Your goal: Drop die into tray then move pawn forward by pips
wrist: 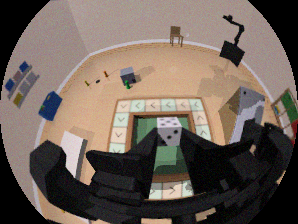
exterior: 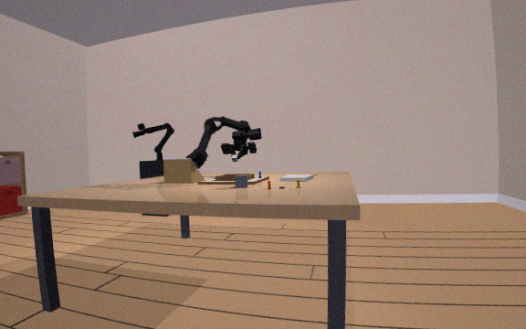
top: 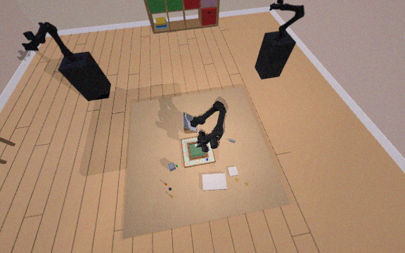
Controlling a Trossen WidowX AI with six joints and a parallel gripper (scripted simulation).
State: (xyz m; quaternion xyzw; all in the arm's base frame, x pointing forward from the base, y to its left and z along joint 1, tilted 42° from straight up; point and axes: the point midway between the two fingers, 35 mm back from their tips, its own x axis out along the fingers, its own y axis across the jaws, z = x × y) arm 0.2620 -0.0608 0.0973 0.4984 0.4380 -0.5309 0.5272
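The die is right at my gripper tip. Round my gripper tip: blue pawn (110 mm ahead, 70 mm to the left, 90 mm below); green pawn (110 mm ahead, 200 mm to the right, 100 mm below); green dice tray (110 mm below).
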